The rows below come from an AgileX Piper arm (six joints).
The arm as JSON. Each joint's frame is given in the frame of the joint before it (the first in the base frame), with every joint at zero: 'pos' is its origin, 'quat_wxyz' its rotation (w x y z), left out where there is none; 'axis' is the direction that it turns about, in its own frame. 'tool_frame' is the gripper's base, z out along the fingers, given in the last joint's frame.
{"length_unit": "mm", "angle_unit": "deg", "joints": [
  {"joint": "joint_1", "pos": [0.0, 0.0, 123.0], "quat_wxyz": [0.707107, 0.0, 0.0, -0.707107], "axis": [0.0, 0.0, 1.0]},
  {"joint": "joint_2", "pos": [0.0, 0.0, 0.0], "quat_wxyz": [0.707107, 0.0, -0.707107, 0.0], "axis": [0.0, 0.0, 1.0]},
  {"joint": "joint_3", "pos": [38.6, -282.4, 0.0], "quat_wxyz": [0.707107, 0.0, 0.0, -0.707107], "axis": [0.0, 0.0, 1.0]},
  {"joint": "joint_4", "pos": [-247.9, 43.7, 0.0], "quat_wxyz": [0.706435, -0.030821, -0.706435, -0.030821], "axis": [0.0, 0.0, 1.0]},
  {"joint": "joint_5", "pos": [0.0, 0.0, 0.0], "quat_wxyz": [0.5, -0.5, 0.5, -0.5], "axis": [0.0, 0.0, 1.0]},
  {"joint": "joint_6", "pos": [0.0, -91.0, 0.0], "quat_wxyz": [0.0, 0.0, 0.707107, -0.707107], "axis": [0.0, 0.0, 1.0]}
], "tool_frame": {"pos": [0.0, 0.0, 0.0], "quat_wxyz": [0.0, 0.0, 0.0, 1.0]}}
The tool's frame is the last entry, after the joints.
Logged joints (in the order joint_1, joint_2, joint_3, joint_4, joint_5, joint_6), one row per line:
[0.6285 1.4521 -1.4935 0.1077 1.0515 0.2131]
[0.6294 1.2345 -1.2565 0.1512 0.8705 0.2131]
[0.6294 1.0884 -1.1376 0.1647 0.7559 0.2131]
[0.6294 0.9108 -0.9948 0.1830 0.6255 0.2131]
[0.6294 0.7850 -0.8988 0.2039 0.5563 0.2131]
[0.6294 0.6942 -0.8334 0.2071 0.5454 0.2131]
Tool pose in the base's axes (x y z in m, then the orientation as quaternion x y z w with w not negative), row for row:
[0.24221 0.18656 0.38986 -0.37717 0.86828 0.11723 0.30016]
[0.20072 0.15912 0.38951 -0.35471 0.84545 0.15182 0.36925]
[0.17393 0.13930 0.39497 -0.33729 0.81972 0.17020 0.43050]
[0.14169 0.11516 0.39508 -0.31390 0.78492 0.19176 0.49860]
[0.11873 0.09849 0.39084 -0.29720 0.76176 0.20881 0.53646]
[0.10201 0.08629 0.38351 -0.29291 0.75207 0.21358 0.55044]
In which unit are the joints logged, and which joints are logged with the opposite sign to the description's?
The joints are logged in radians. Opposite sign: joint_6.
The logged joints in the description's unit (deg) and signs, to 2 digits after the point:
[36.01 83.20 -85.57 6.17 60.25 -12.21]
[36.06 70.73 -71.99 8.66 49.88 -12.21]
[36.06 62.36 -65.18 9.44 43.31 -12.21]
[36.06 52.18 -57.00 10.49 35.84 -12.21]
[36.06 44.98 -51.50 11.68 31.87 -12.21]
[36.06 39.77 -47.75 11.87 31.25 -12.21]

